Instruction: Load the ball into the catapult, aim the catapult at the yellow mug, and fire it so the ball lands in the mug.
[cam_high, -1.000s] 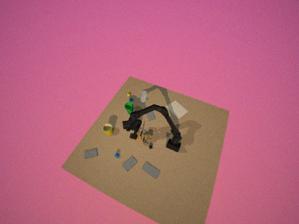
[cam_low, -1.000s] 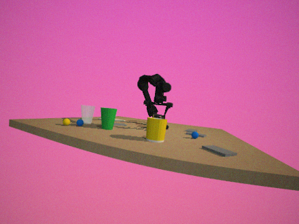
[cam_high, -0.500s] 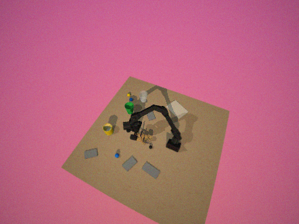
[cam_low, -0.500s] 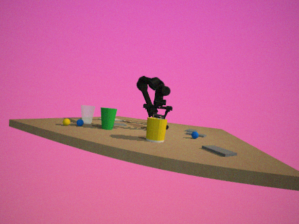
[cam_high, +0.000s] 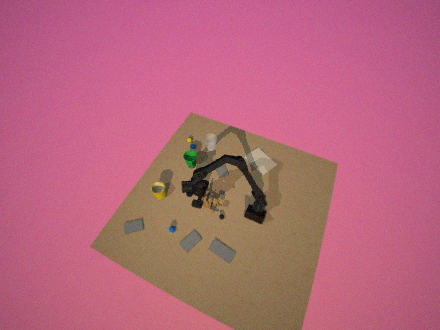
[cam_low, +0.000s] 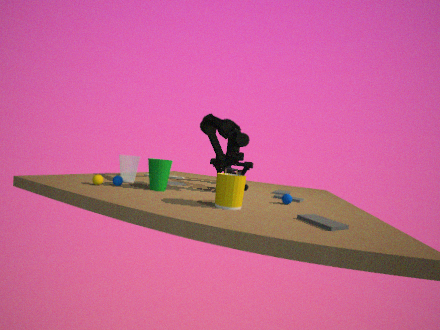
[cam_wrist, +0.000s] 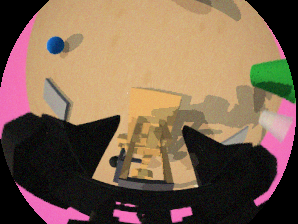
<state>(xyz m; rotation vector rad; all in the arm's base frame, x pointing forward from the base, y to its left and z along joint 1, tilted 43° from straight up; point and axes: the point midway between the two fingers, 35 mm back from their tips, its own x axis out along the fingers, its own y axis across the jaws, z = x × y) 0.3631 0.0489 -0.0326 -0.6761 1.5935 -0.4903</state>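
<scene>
Right now the small black ball is 17 cm behind my gripper tip, 5 cm to the left of it and 3 cm below it. Round my gripper tip: yellow mug: 28 cm ahead, 6 cm to the left, 2 cm below; then green cup: 24 cm to the right, 19 cm ahead, 1 cm below; then wooden catapult: 7 cm behind, 1 cm above.
</scene>
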